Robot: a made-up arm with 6 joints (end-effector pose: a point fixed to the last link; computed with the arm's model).
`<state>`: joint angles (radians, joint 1 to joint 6).
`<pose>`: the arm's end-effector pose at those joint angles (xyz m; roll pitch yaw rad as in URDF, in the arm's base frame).
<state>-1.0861 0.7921 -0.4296 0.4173 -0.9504 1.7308</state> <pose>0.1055 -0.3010 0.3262 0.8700 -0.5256 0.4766</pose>
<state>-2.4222 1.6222 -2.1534 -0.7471 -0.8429 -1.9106</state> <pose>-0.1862 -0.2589 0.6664 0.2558 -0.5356 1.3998</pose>
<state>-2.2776 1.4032 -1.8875 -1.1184 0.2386 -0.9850</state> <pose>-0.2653 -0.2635 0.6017 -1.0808 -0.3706 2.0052</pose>
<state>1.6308 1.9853 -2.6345 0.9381 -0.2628 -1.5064</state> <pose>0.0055 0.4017 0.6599 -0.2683 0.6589 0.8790</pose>
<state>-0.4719 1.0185 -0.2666 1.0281 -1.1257 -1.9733</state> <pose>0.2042 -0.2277 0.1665 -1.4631 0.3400 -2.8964</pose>
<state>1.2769 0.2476 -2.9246 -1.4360 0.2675 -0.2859</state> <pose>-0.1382 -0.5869 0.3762 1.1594 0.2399 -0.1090</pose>
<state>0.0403 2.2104 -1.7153 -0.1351 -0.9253 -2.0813</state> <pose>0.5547 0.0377 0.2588 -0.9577 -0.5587 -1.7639</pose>
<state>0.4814 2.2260 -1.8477 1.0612 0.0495 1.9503</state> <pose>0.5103 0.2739 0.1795 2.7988 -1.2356 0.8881</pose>
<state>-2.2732 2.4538 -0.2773 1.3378 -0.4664 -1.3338</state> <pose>-0.0284 0.0624 -0.1538 -2.6976 -0.4126 0.8907</pose>
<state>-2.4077 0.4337 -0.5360 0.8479 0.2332 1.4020</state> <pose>-0.2031 -0.2168 0.3518 1.5289 -0.6592 -0.6370</pose>
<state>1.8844 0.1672 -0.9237 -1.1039 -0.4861 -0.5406</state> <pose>-0.0808 0.0575 0.5873 -0.5267 -0.3876 0.5069</pose>
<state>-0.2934 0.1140 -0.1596 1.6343 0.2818 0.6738</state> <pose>0.2723 -0.0406 0.2973 1.3823 -0.6889 1.6824</pose>
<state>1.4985 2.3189 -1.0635 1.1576 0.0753 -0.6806</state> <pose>0.0147 0.3434 -0.1396 2.9054 0.2983 -2.1417</pose>
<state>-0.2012 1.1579 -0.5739 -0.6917 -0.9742 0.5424</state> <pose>0.3668 0.0018 0.2497 -0.2683 1.2628 0.1024</pose>
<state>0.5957 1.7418 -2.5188 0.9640 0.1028 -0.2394</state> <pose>0.2744 0.2009 0.6978 0.5209 0.5945 1.5147</pose>
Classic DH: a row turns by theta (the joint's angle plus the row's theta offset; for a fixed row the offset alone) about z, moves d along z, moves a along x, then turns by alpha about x. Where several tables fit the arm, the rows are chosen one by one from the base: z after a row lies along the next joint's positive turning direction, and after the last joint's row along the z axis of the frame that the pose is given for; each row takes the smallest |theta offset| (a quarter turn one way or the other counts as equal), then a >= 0, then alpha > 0; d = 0 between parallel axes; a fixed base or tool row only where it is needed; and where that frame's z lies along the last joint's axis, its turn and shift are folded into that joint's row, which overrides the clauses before.
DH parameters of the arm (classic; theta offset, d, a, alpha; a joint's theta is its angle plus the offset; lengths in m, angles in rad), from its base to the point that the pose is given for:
joint 1: 0 0.161 0 -1.5708
joint 2: 0.138 0 -0.1817 0
joint 3: 1.3456 0 -0.0283 1.5708
joint 4: 0 0.3197 0 -1.5708
joint 5: 0 0 0.0004 1.5708
joint 6: 0 0.1425 0 0

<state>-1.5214 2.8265 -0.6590 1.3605 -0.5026 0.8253</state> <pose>-0.0668 -0.0024 -0.2160 -3.0435 0.6129 -0.4058</pose>
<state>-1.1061 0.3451 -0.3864 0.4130 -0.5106 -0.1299</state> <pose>0.0952 -0.2519 0.3933 0.4952 0.8872 -0.7358</pose>
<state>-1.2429 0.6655 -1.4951 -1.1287 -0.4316 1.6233</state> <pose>0.0844 -0.0818 0.6810 -0.0801 0.5873 -0.6425</pose>
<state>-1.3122 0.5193 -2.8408 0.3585 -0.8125 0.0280</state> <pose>-0.1726 0.5109 0.4588 -1.7267 -1.2753 0.6657</pose>
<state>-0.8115 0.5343 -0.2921 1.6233 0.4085 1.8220</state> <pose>0.2530 -0.1839 0.2356 -1.9032 -1.1907 -1.6610</pose>
